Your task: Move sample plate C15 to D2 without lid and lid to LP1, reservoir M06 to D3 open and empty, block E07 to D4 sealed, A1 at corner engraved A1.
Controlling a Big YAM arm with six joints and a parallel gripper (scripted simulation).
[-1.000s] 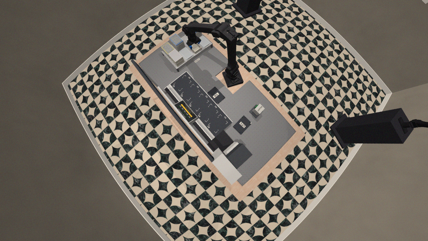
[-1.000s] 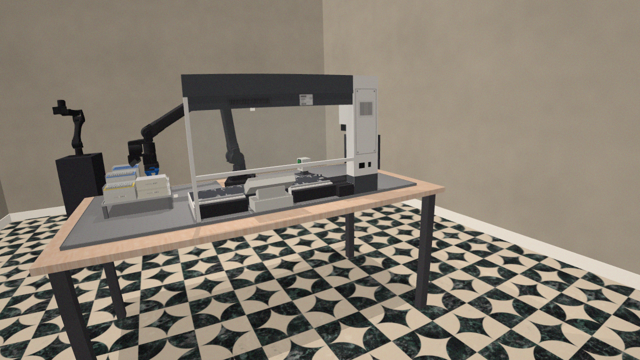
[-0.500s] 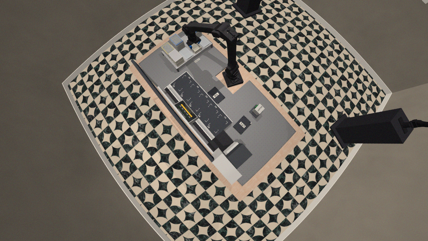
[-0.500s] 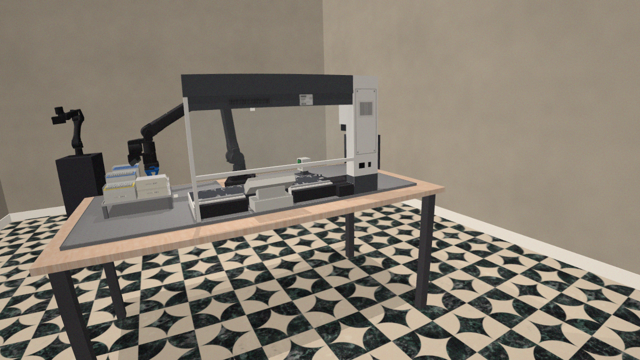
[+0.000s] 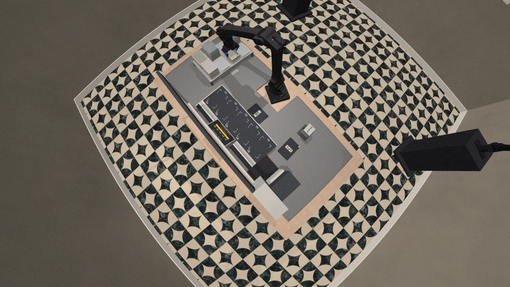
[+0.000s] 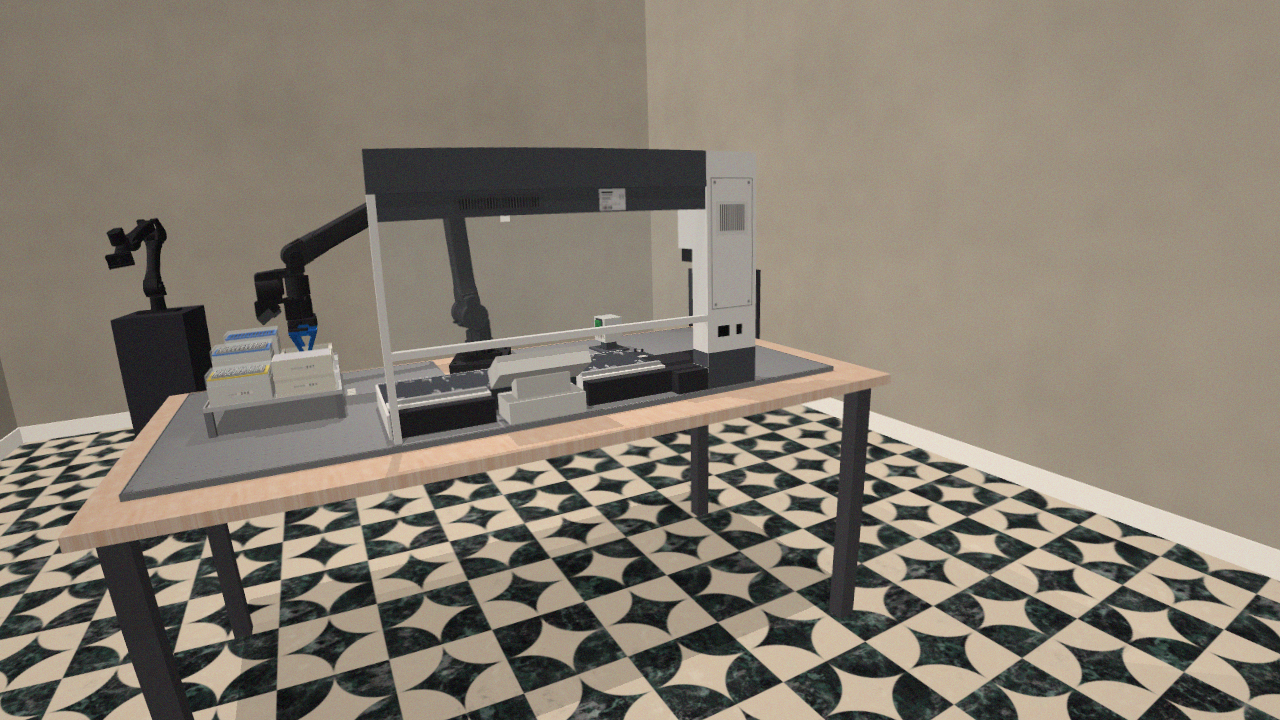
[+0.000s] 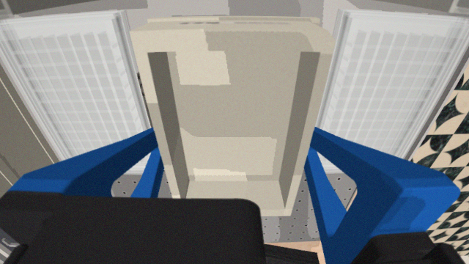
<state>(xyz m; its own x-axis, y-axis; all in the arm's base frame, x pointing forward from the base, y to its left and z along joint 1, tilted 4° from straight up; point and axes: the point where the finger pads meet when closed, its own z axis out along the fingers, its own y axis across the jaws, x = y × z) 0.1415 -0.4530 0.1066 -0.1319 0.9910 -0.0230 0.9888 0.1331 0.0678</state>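
The shelf is 6 cm ahead of my hand, 6 cm to the right of it and 5 cm below it. Also, from my hand: clear plate lid: 11 cm ahead, 1 cm to the left, 3 cm below; shelf label: 4 cm ahead, 10 cm to the left, 11 cm below; cream one-well reservoir: 1 cm below.
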